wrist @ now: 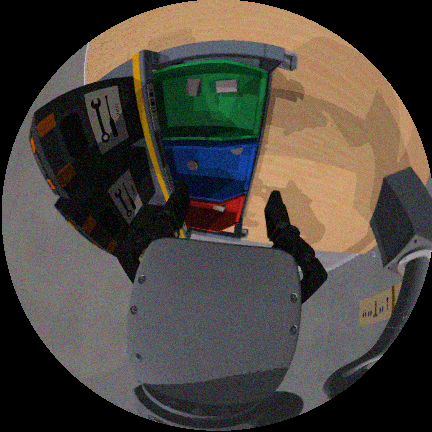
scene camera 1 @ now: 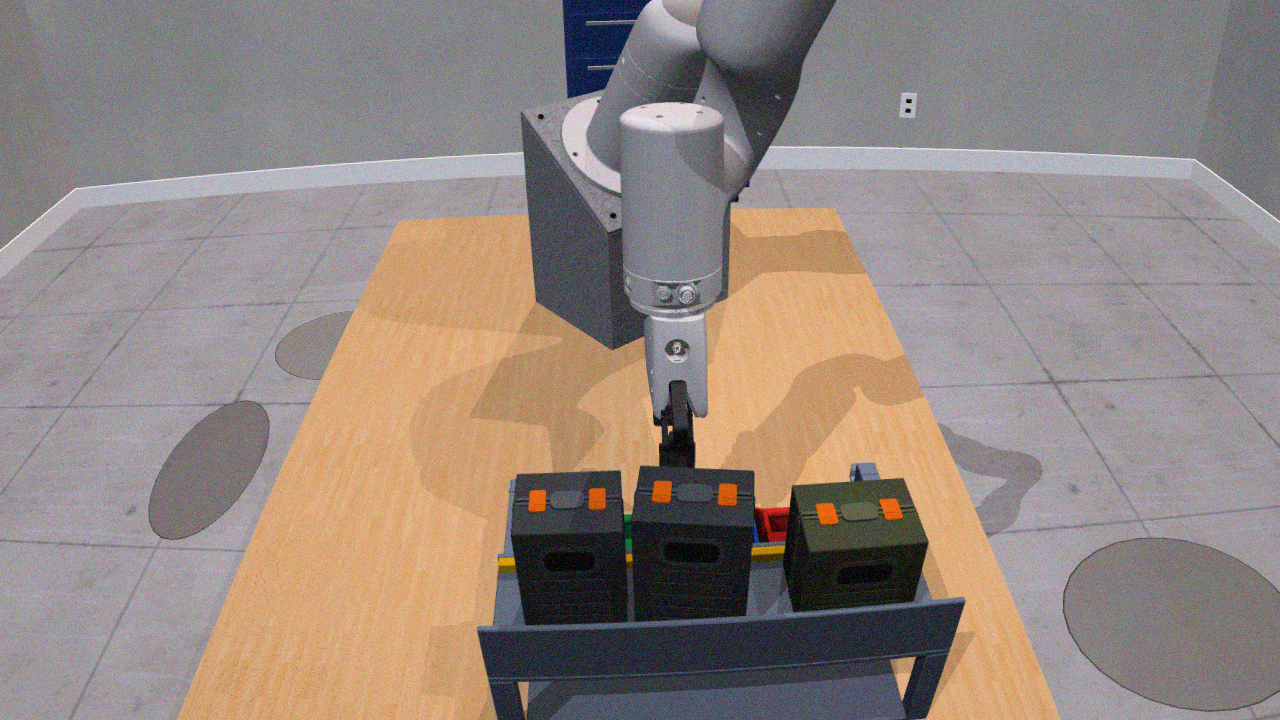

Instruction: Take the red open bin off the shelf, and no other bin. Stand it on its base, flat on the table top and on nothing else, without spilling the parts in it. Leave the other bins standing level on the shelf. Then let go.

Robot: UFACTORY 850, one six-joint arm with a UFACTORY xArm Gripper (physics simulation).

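Note:
The red open bin (scene camera 1: 776, 524) (wrist: 212, 219) sits on the shelf (scene camera 1: 716, 646) (wrist: 225, 48) at one end of the row, with a small light grey part inside. The blue bin (wrist: 206, 172) stands beside it with parts in it, and the green bin (scene camera 1: 628, 533) (wrist: 212, 112) is at the other end with two light parts. My gripper (scene camera 1: 677, 458) (wrist: 227, 195) is open and empty. In the wrist view its fingers straddle the row near the blue and red bins. In the scene view the middle black case hides the fingertips, so their height over the bins is hard to tell.
Two black cases (scene camera 1: 571, 577) (scene camera 1: 691, 568) and an olive case (scene camera 1: 856, 541) stand on the shelf behind a yellow strip (scene camera 1: 506, 565) (wrist: 150, 135), beside the bin row. The wooden table top (scene camera 1: 331, 501) (wrist: 310, 125) stretches from the shelf to the robot's grey base (scene camera 1: 577, 259) (wrist: 402, 215).

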